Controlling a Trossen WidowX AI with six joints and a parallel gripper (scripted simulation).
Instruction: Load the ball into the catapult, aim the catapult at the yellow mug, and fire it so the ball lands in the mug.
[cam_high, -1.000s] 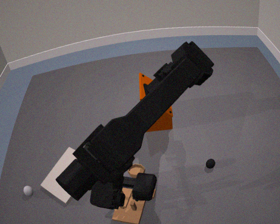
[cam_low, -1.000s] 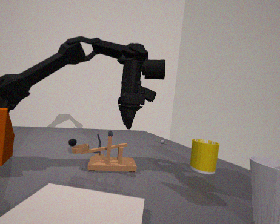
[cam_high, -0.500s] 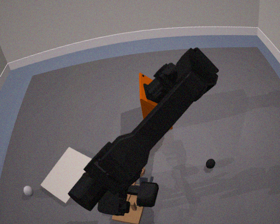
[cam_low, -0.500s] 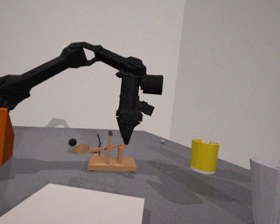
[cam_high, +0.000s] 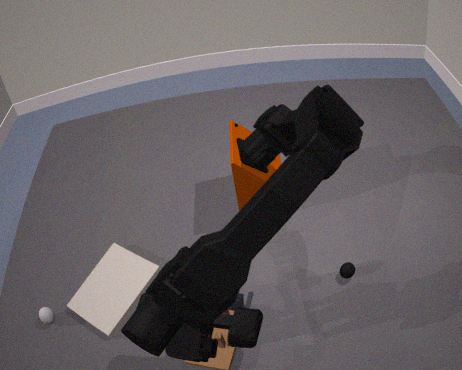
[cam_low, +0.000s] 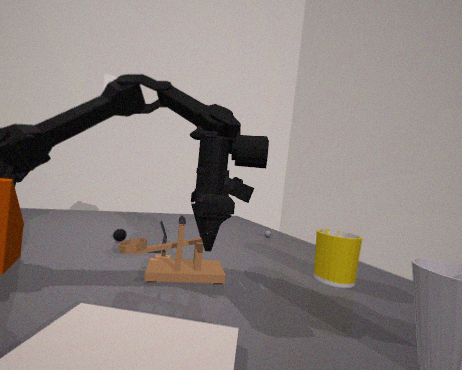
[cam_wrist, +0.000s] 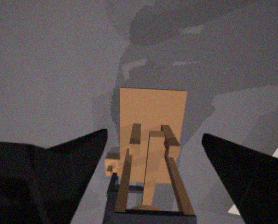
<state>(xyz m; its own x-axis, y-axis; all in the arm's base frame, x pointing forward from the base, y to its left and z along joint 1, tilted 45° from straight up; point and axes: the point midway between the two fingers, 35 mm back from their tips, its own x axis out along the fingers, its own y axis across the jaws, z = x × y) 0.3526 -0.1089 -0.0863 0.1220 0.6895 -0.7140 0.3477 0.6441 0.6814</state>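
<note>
Right now my gripper tip is 27 cm to the right of the black ball, 11 cm past it and 5 cm above it. From my gripper tip the other things lie so: wooden catapult 6 cm behind, 4 cm to the left, 1 cm below; then flat white sheet 19 cm to the right, 17 cm behind, 5 cm below; then yellow mug 27 cm ahead, 10 cm to the right, 3 cm below.
</note>
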